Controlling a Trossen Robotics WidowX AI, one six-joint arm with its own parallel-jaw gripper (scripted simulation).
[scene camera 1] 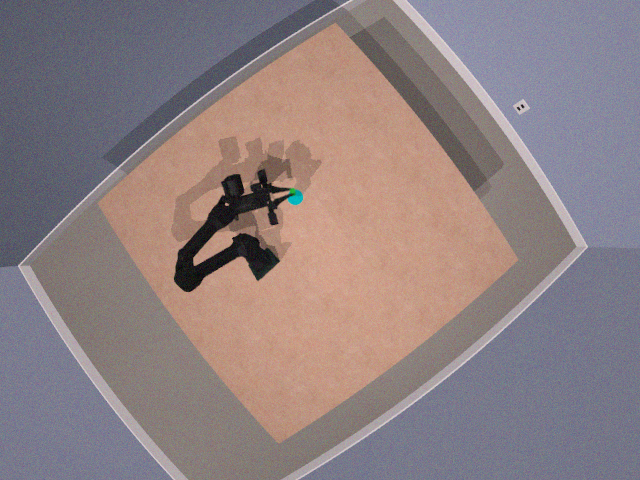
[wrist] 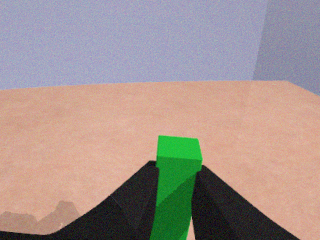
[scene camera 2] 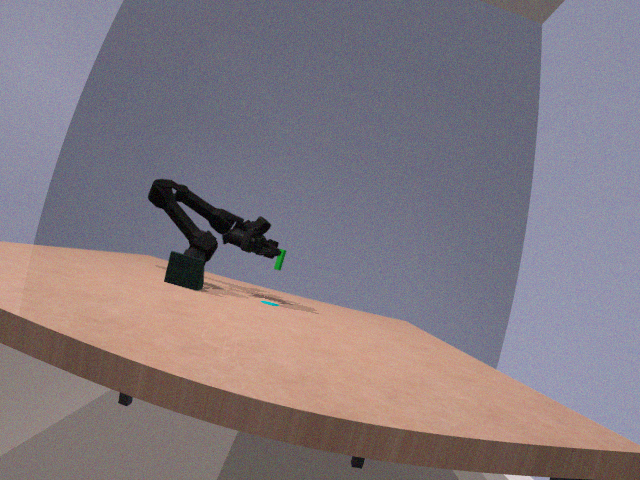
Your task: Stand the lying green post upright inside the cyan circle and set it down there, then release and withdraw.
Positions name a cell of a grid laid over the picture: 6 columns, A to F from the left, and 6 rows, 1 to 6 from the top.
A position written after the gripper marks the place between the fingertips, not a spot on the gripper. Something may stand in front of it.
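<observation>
A green post is carried by the gripper (scene camera 2: C4), which appears in scene camera 1 (scene camera 1: C3) and also in the wrist view (wrist: D5).
</observation>
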